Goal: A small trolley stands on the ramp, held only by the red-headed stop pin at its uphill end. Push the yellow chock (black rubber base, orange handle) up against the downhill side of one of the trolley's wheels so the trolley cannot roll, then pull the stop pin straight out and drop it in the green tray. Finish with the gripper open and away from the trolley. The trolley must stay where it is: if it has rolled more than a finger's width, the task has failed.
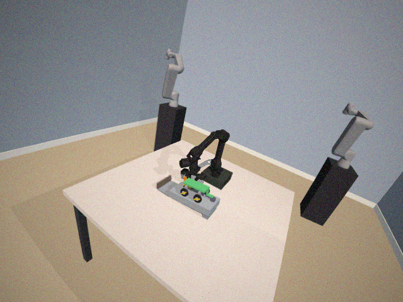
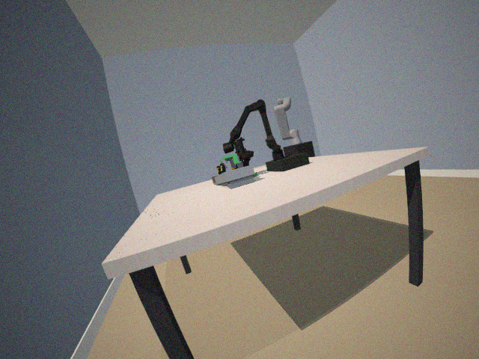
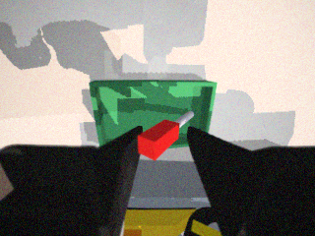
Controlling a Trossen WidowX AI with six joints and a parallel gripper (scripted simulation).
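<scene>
Now: gripper tip 8 cm short of the yellow chock, 1 cm to the left of it and 4 cm below it. From my gripper tip the other things lie so: red-headed stop pin (1 cm to the left); then brown end wall (11 cm ahead, 18 cm to the right, 1 cm below); then green trolley (14 cm ahead, 8 cm to the left, 7 cm above).
</scene>
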